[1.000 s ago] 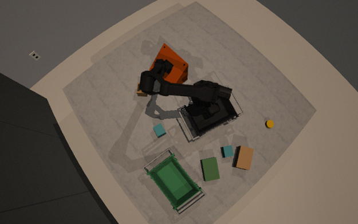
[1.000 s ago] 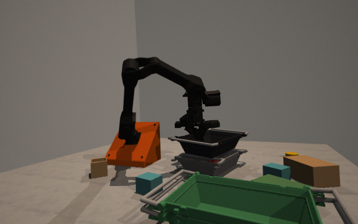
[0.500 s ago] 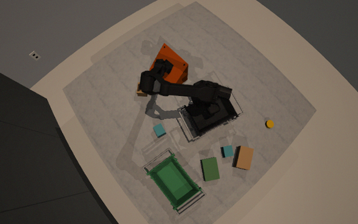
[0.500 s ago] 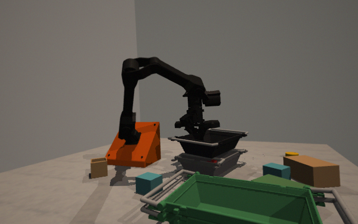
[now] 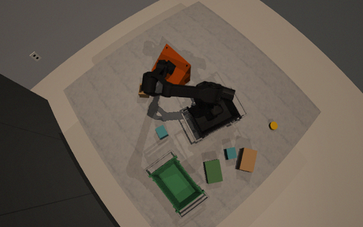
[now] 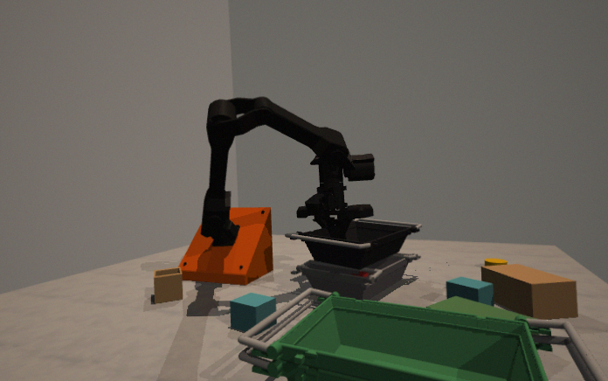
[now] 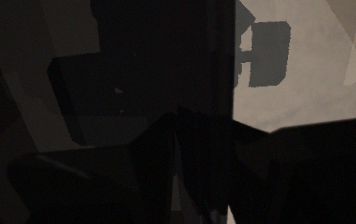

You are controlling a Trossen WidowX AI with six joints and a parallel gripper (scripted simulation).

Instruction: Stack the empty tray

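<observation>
Right now my gripper tip is 60 mm short of the dark tray, 20 mm to the left of it and 30 mm below it. Round my gripper tip: green block: 270 mm ahead, 230 mm to the right, 60 mm below; small tan box: 340 mm behind, 180 mm to the right, 70 mm below; tan block: 370 mm ahead, 60 mm to the right, 50 mm below.
</observation>
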